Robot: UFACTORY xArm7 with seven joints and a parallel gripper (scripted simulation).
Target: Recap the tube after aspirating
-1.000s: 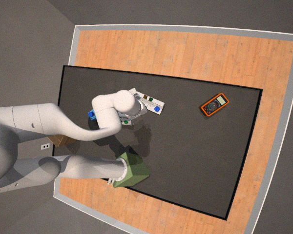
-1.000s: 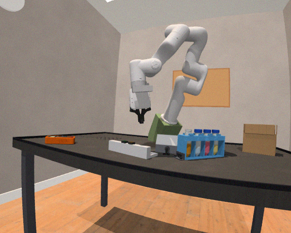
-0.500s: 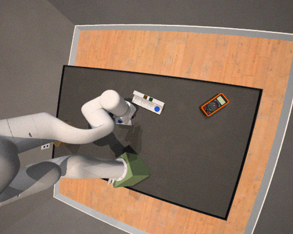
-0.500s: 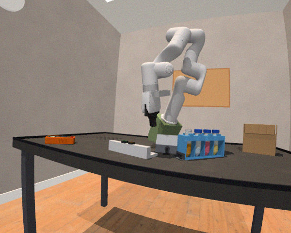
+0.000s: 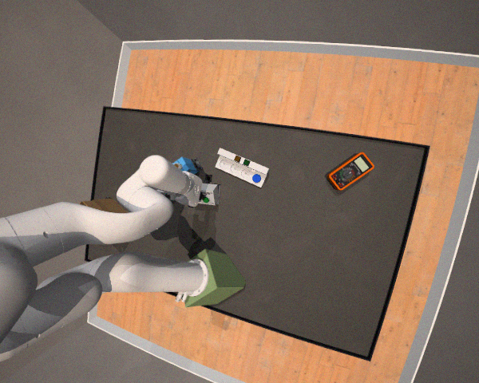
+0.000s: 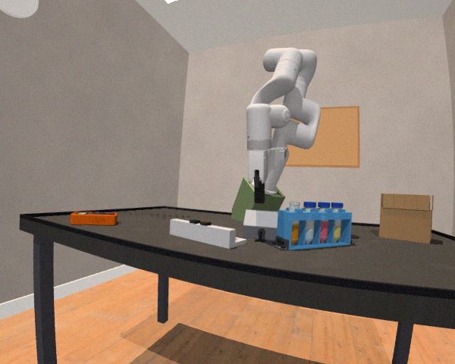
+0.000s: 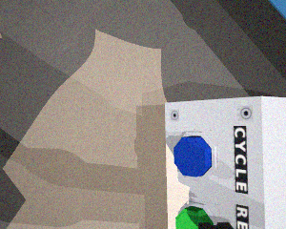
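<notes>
Right now my hand is 60 mm above the blue cycle key, 40 mm to the right of it and 30 mm past it. Also, from my hand: key housing: 70 mm below, 20 mm to the left, 10 mm behind; green ready key: 60 mm below, 20 mm behind, 10 mm to the right; tube neck: 130 mm to the left, 80 mm ahead, 10 mm below.
</notes>
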